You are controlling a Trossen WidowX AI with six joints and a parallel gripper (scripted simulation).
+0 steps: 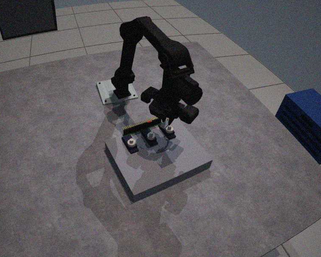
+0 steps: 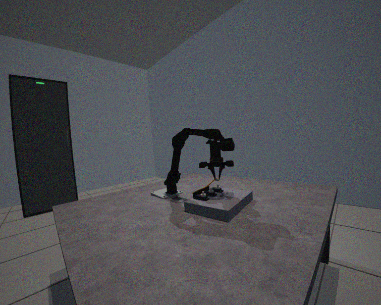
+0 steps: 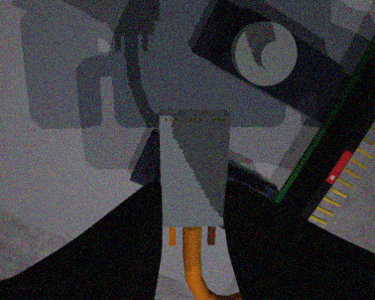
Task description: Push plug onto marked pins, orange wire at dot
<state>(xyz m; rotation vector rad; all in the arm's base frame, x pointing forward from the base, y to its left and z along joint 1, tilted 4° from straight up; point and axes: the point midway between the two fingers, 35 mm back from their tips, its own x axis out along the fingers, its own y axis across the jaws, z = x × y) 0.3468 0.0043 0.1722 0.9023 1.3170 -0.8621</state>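
The red band is 8 cm behind my gripper tip, 2 cm to the right of it and 5 cm below it. Also, from my gripper tip: pale dot (8 cm behind, 1 cm to the right, 5 cm below); grey holder block (8 cm ahead, 5 cm to the right, 10 cm below); pin row (8 cm behind, 5 cm to the right, 6 cm below).
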